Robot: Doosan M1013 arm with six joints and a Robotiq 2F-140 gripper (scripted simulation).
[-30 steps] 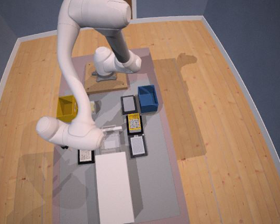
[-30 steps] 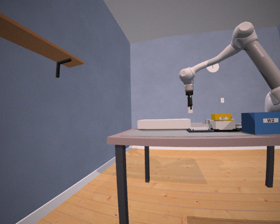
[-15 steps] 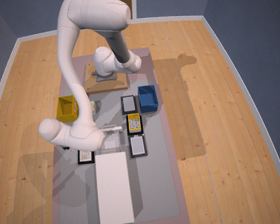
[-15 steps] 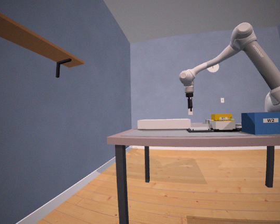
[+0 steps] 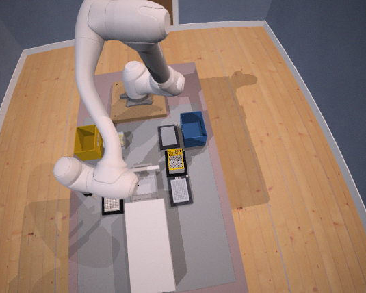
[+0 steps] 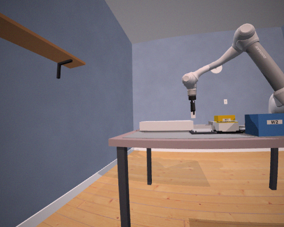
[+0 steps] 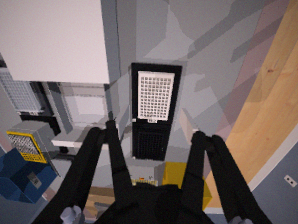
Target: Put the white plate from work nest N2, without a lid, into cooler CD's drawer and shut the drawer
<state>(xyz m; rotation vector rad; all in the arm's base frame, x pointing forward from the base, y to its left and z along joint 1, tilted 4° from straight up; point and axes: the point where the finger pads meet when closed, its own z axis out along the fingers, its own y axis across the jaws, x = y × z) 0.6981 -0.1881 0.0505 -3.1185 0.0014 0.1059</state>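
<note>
The white plate lies 11 cm below my hand. Round my hand: drawer: 19 cm to the left, 10 cm below, 2 cm behind; black plate: 17 cm behind, 11 cm below; black nest N2: 12 cm below.
</note>
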